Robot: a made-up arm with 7 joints.
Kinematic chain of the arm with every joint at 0, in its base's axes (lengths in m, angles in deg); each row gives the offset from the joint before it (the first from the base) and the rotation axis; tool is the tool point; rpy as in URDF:
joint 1: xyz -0.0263 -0.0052 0.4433 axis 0 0.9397 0.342
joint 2: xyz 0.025 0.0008 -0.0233 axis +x
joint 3: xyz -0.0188 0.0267 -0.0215 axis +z
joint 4: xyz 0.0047 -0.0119 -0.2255 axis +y
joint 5: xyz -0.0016 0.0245 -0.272 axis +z
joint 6: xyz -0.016 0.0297 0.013 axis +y
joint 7: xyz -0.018 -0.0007 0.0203 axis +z
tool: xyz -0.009 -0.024 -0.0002 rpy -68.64 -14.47 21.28
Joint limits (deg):
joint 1: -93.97..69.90
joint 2: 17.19..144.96
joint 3: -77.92..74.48
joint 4: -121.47..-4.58
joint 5: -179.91..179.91
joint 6: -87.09..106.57
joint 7: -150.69..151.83
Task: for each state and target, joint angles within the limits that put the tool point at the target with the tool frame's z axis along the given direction. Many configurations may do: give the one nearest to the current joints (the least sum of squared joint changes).
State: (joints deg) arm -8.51 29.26 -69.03 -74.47 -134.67 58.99 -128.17
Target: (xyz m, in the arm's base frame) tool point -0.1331 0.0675 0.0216 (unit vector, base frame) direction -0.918 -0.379 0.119
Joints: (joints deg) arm 29.23 30.06 -67.88 -41.29 -109.22 28.19 -104.63
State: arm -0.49 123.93 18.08 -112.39 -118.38 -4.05 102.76
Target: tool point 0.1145 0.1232 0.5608 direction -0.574 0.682 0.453
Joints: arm 1.31 78.77 43.32 -121.47 -111.09 -1.82 115.67
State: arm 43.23 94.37 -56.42 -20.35 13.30 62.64 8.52
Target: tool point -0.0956 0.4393 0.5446 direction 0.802 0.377 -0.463
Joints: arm 69.55 97.74 -52.56 -4.58 21.95 72.55 -38.60
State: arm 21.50 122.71 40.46 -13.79 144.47 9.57 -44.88
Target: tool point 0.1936 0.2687 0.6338 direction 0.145 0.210 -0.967
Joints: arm 14.54 105.78 42.87 -62.71 164.28 -7.52 -19.87
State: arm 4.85 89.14 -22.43 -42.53 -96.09 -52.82 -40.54
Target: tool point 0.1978 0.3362 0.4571 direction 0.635 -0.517 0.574
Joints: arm 24.41 86.54 15.27 -78.50 -91.11 -56.69 14.98
